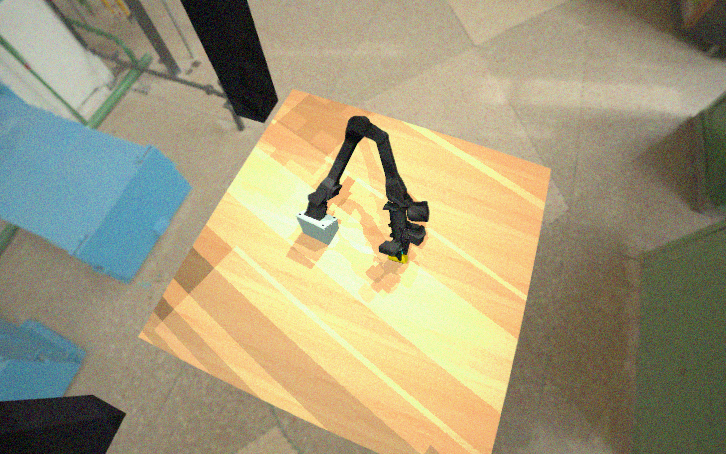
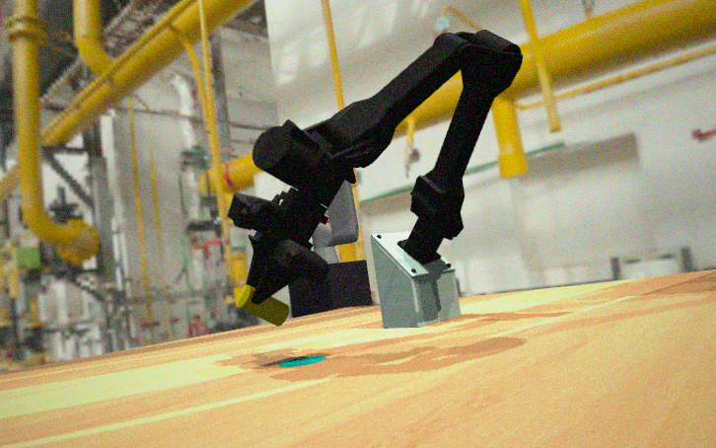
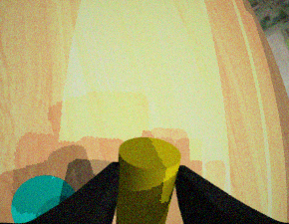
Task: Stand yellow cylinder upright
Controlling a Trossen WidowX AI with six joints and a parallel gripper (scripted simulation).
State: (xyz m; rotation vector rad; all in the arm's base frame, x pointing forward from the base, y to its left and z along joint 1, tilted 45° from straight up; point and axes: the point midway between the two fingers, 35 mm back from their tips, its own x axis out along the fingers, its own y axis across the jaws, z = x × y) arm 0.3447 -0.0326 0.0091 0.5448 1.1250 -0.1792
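Now: the cyan circle 9 cm below my gripper tip, 6 cm to the left of it and 2 cm behind it. From my gripper tip the other things lie so: yellow tall cylinder 2 cm behind, 1 cm below.
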